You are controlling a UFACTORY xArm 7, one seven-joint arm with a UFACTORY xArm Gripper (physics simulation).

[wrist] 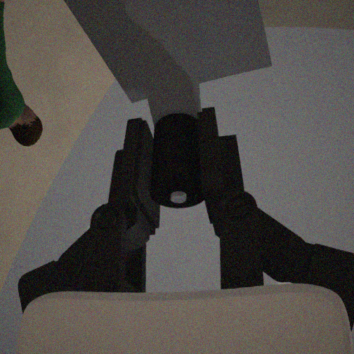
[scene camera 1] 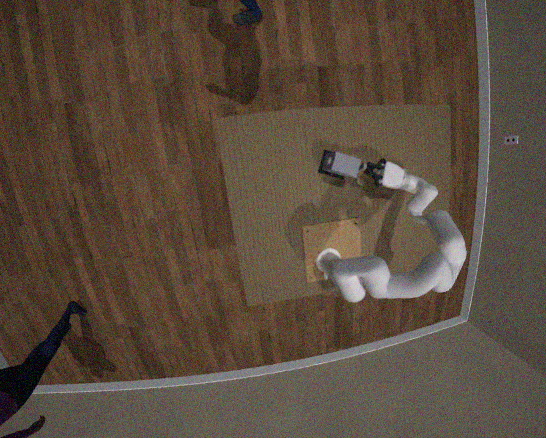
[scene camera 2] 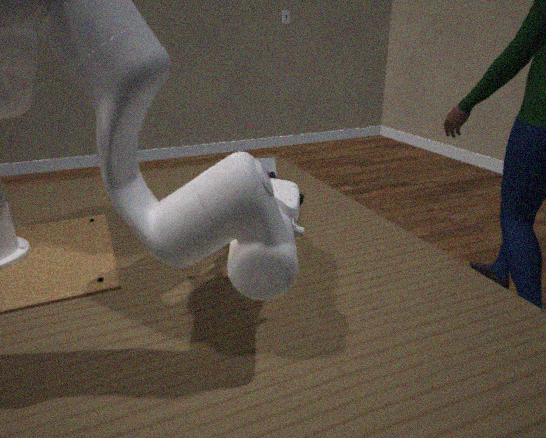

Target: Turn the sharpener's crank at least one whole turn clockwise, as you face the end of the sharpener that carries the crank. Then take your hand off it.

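Seen in the pictures: gripper, fingertip midpoint: (scene camera 1: 366,167); arm's base, link origin: (scene camera 1: 327,259).
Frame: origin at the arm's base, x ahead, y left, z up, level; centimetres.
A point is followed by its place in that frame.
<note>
The sharpener (scene camera 1: 346,165) {x 45.4, y -0.1, z 12.0 cm} (scene camera 2: 268,164) {x 48.3, y 0.4, z 12.0 cm} (wrist: 232,40) has a grey body and, in scene camera 1, a dark end on the side away from the arm. In scene camera 2 most of it is hidden behind the arm. The grey crank arm (wrist: 175,100) leads to a black cylindrical knob (wrist: 177,160) with a small light spot on its end. My gripper (scene camera 1: 369,169) {x 45.0, y -8.7, z 12.4 cm} (wrist: 177,134) is shut on the knob, with one black finger on each side of it. In scene camera 2 the fingertips are hidden.
The arm (scene camera 1: 415,280) {x 11.2, y -11.8, z 44.9 cm} (scene camera 2: 200,215) {x 32.1, y -37.4, z 18.7 cm} curves round from its base on a wooden board (scene camera 1: 332,235) {x 12.6, y -1.2, z 0.1 cm} (scene camera 2: 55,270) {x 11.5, y -7.7, z 0.0 cm}, which lies on a tan mat (scene camera 1: 265,165) {x 44.6, y 31.5, z -0.8 cm} (scene camera 2: 400,325) {x 57.0, y -34.4, z -0.8 cm}. People stand on the floor off the mat: one (scene camera 1: 37,357) at lower left, one (scene camera 1: 248,12) at the top, and one in green (scene camera 2: 525,150) (wrist: 10,100).
</note>
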